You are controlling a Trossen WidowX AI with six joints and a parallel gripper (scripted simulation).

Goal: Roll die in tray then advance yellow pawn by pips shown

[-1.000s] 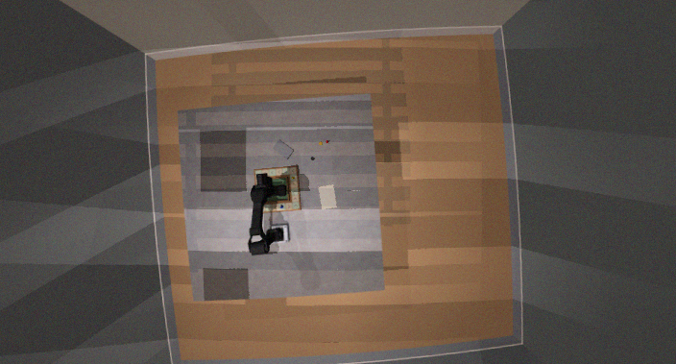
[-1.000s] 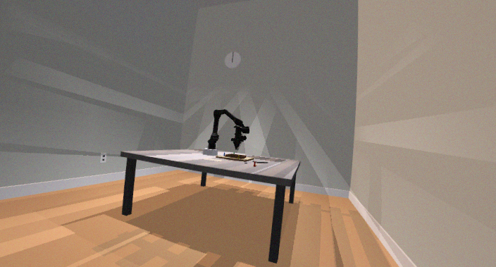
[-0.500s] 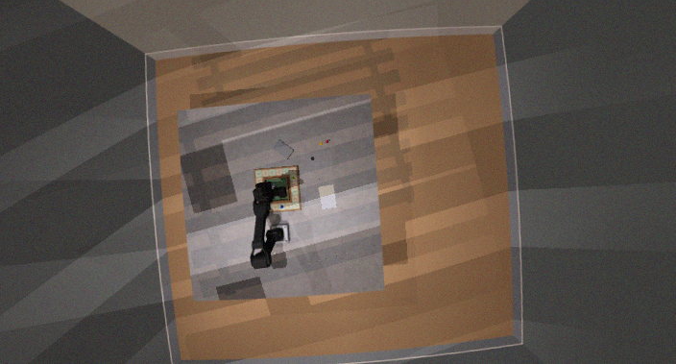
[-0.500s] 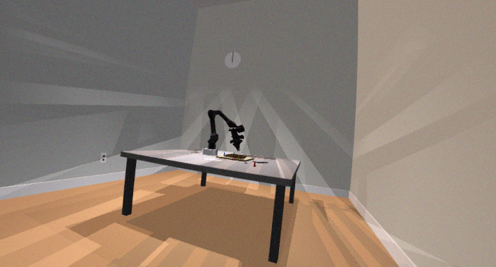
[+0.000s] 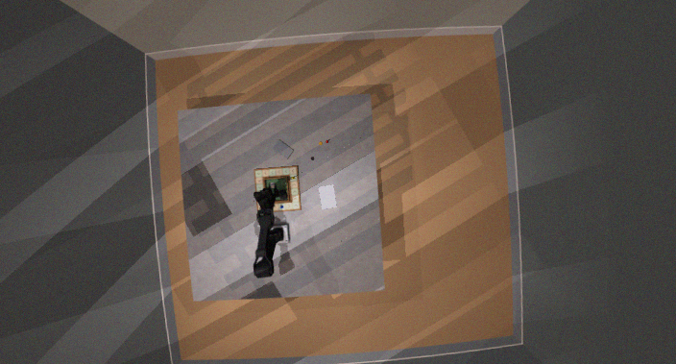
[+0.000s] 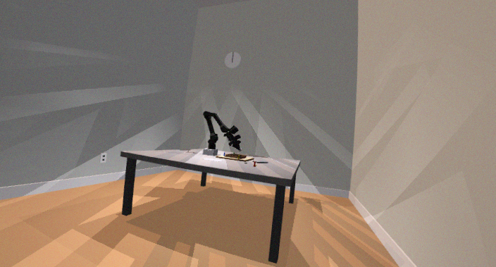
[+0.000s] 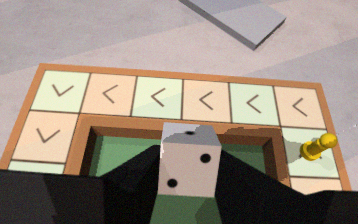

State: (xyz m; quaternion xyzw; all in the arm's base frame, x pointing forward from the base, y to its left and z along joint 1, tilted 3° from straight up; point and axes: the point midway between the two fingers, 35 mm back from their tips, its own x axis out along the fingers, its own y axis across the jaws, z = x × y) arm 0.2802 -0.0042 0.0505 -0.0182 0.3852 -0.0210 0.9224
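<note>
The yellow pawn lies 110 mm to the right of my gripper tip, 60 mm below it and 30 mm ahead of it. The rest, counted from my gripper tip: blue pawn (150 mm behind, 60 mm below, 20 mm to the right); then white die (right at my gripper tip); then green tray (80 mm below, 30 mm behind).
</note>
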